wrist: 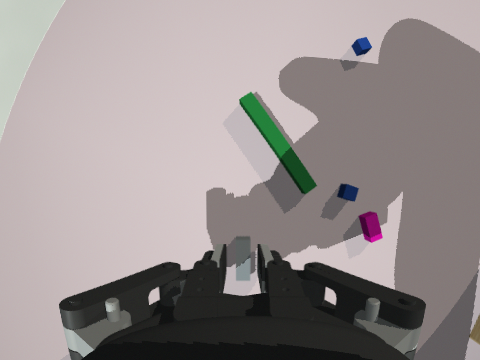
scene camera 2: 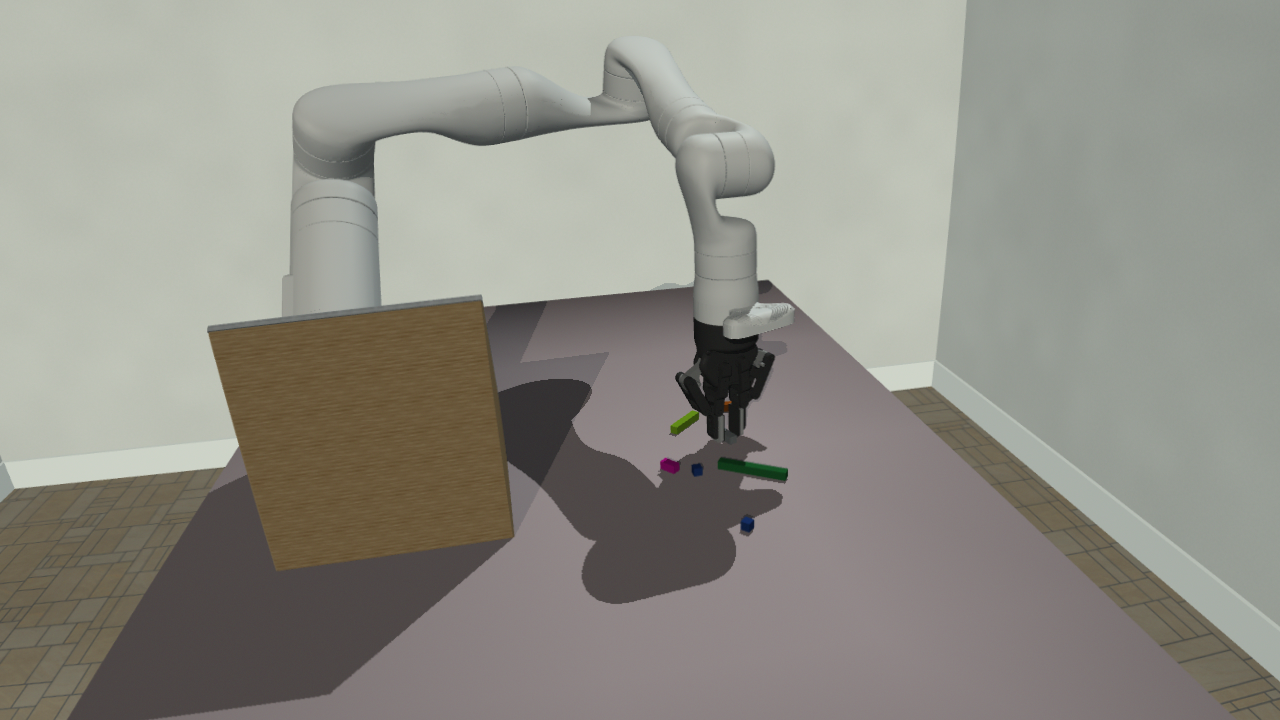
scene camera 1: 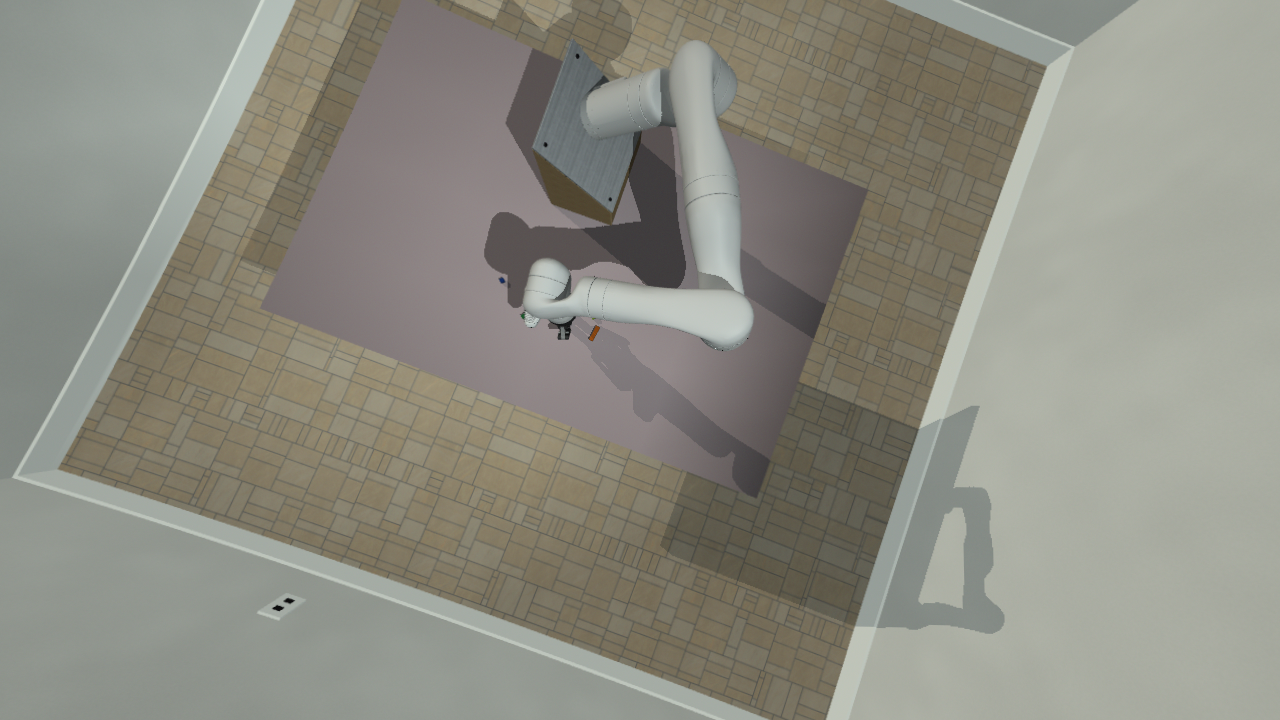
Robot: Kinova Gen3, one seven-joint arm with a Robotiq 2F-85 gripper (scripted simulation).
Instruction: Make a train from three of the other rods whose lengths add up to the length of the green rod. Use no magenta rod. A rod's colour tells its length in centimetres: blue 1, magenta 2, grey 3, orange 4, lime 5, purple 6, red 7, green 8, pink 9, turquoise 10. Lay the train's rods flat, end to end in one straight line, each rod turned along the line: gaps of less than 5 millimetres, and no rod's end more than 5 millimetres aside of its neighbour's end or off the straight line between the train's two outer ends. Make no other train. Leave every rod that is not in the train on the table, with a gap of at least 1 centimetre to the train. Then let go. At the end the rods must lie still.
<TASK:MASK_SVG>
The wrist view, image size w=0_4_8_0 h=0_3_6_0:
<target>my gripper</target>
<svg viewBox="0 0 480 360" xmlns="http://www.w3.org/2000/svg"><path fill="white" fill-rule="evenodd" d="M59 303L71 360L413 360L426 308L426 303L420 298L357 277L323 263L311 262L304 265L304 270L292 269L288 261L281 260L279 252L275 250L270 251L268 244L258 244L257 274L260 294L240 296L223 293L227 271L226 244L216 244L215 250L205 252L203 260L194 263L193 270L181 270L180 264L165 262L108 284L67 297ZM326 287L335 292L336 305L325 300ZM159 287L160 300L149 305L150 292Z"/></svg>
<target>green rod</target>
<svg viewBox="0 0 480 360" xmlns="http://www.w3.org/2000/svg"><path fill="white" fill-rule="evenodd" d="M246 94L239 99L239 104L271 147L301 193L307 194L317 186L253 93Z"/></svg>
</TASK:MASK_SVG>
